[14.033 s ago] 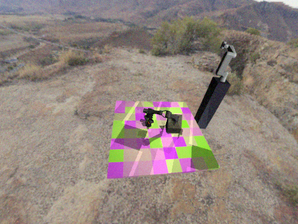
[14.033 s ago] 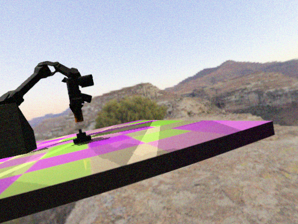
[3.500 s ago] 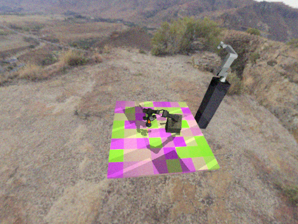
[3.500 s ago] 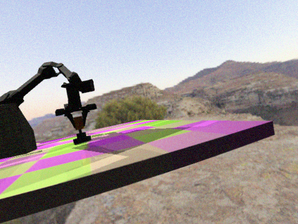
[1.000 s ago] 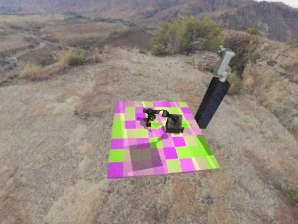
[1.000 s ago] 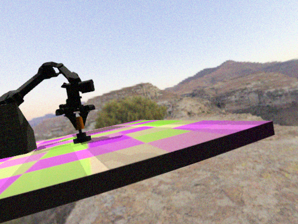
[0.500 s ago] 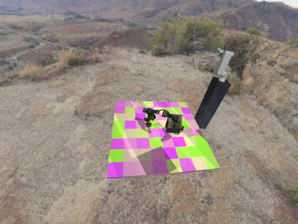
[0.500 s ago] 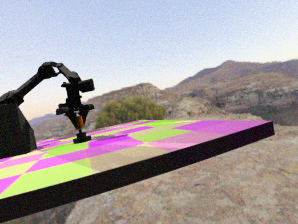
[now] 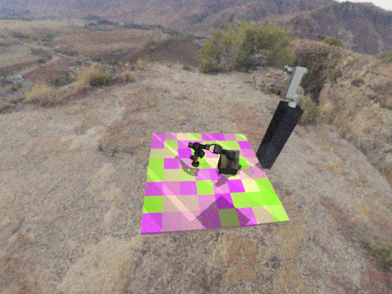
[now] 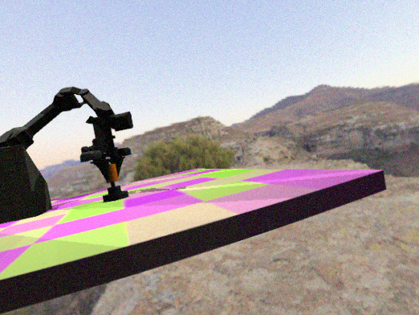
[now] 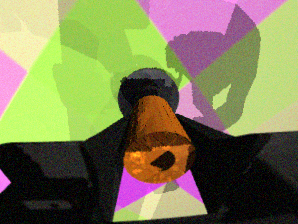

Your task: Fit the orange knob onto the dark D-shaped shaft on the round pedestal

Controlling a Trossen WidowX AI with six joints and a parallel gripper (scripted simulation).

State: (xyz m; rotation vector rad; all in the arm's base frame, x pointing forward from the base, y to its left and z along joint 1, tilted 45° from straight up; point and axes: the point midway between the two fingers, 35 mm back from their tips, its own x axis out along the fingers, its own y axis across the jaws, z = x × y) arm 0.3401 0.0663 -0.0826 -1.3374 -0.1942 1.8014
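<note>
Right now my gripper tip is 20 mm below the orange knob. From my gripper tip the other things lie so: round dark pedestal 40 mm below.
</note>
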